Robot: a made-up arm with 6 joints. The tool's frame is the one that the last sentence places.
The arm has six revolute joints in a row. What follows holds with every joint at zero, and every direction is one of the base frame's.
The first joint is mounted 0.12 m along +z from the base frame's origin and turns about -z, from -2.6 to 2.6 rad.
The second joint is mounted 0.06 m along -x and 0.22 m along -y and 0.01 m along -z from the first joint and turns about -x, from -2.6 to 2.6 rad.
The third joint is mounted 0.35 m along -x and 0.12 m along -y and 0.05 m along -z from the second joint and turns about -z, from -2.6 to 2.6 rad.
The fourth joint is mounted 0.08 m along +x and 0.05 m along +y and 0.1 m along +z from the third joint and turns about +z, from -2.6 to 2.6 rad.
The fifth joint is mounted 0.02 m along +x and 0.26 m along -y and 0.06 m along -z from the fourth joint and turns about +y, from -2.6 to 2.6 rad.
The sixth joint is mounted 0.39 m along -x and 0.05 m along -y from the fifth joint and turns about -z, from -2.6 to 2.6 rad.
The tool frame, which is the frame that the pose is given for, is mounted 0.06 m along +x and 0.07 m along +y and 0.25 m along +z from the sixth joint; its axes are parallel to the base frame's.
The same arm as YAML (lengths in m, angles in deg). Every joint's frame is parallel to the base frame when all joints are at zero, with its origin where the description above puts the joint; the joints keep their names.
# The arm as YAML. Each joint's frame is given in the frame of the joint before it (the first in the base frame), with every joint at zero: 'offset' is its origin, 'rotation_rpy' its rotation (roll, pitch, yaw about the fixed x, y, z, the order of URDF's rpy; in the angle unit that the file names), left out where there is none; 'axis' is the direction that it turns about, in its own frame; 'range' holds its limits. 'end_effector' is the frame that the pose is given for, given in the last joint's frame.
length_unit: m
angle_unit: deg
chain:
  - id: joint 1
    offset: [0.0, 0.0, 0.12]
    axis: "-z"
    range: [-148.97, 148.97]
  - id: joint 2
    offset: [-0.06, -0.22, -0.01]
    axis: "-x"
    range: [-148.97, 148.97]
  - id: joint 3
    offset: [-0.35, -0.12, -0.05]
    axis: "-z"
    range: [-148.97, 148.97]
  - id: joint 4
    offset: [0.08, 0.05, 0.1]
    axis: "+z"
    range: [-148.97, 148.97]
  - id: joint 5
    offset: [0.02, -0.26, -0.06]
    axis: "+y"
    range: [-148.97, 148.97]
  - id: joint 6
    offset: [-0.39, -0.05, 0.0]
    axis: "-z"
    range: [-148.97, 148.97]
end_effector:
  offset: [0.06, 0.07, 0.25]

